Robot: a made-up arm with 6 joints. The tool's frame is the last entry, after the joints. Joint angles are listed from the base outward. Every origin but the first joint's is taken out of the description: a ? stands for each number. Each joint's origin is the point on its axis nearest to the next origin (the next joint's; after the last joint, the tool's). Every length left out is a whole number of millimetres.
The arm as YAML. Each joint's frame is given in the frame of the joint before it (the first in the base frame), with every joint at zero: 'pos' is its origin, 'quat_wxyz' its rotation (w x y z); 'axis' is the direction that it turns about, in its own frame. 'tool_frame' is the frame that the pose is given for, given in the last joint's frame.
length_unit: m
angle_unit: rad
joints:
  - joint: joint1
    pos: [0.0, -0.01, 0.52]
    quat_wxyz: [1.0, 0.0, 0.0, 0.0]
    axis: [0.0, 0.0, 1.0]
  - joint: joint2
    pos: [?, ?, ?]
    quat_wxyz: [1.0, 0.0, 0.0, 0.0]
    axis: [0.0, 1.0, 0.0]
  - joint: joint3
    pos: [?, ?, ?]
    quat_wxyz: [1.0, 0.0, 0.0, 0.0]
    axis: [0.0, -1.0, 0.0]
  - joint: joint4
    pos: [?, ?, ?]
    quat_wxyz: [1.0, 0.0, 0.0, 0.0]
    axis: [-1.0, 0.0, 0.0]
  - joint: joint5
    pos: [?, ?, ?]
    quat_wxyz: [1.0, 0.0, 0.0, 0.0]
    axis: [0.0, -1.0, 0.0]
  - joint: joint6
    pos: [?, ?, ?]
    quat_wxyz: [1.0, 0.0, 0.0, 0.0]
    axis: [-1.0, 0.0, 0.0]
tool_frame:
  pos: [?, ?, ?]
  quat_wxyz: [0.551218, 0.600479, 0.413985, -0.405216]
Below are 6 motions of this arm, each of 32 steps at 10 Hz.
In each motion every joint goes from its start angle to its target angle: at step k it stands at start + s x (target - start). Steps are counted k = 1, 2, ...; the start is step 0. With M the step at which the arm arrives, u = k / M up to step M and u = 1 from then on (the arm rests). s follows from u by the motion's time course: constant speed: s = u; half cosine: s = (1 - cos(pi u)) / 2; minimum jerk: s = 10 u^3 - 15 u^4 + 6 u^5.
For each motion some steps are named. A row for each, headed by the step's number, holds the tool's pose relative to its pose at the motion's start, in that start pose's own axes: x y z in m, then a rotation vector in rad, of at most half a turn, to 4 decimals.
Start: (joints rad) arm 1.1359 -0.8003 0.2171 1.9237 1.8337 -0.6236
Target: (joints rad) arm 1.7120 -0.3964 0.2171 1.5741 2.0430 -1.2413
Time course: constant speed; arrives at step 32
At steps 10, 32:
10: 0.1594 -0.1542 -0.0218 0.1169 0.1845 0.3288
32: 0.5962 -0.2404 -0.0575 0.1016 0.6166 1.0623

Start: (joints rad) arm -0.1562 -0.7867 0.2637 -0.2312 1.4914 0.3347
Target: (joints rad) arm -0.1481 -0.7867 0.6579 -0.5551 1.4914 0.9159
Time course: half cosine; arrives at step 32
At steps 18, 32:
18: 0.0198 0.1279 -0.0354 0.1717 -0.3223 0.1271
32: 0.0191 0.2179 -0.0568 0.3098 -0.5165 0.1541

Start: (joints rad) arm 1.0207 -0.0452 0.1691 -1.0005 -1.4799 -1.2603
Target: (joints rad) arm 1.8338 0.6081 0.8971 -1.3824 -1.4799 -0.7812
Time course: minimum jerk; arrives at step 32
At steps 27, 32:
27: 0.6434 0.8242 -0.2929 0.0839 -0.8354 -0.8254
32: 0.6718 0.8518 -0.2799 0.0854 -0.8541 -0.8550

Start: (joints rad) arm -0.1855 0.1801 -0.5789 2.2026 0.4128 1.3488
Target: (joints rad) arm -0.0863 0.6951 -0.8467 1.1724 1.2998 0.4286
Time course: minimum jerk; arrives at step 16
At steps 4, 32:
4: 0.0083 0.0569 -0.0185 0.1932 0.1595 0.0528
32: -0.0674 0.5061 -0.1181 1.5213 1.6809 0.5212

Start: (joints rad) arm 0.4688 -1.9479 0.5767 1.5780 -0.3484 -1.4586
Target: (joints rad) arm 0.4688 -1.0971 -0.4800 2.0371 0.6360 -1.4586
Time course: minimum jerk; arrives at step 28
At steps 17, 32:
17: 1.2694 -0.4416 -0.1562 -0.9199 -0.0260 -1.3010
32: 1.4955 -0.8662 -0.0760 -1.1604 0.2965 -1.9695

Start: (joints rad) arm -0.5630 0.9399 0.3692 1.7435 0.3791 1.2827
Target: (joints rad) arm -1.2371 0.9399 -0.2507 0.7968 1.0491 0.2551
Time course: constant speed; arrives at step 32
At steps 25, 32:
25: -0.5104 -0.3499 -0.7091 0.8524 1.7180 -0.3299
32: -0.7165 -0.4675 -0.7982 1.1760 2.0645 -0.5940

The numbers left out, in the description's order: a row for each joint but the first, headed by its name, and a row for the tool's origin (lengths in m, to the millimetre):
joint2: -0.01 0.0 0.0
joint3: -0.01 0.0 1.22
joint4: 0.69 0.0 -0.01
joint5: 0.0 -0.14 -0.03
joint6: 0.04 0.0 0.01
tool: 0.0 0.0 0.01

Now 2 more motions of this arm.
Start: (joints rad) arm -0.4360 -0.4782 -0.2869 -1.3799 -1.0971 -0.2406
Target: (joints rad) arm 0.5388 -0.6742 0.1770 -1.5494 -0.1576 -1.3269
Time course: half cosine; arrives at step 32
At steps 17, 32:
17: 0.1092 -0.1440 -0.1842 -0.2675 0.5743 -0.2458
32: 0.0678 -0.3539 -0.2920 -0.3028 1.2631 -0.7121

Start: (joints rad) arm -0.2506 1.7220 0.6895 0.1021 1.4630 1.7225
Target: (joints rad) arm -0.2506 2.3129 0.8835 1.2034 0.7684 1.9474
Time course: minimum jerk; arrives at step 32
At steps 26, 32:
26: -0.4074 -0.5820 -0.4439 -0.7803 -0.1273 1.2483
32: -0.4326 -0.6195 -0.4560 -0.8036 -0.1457 1.3174

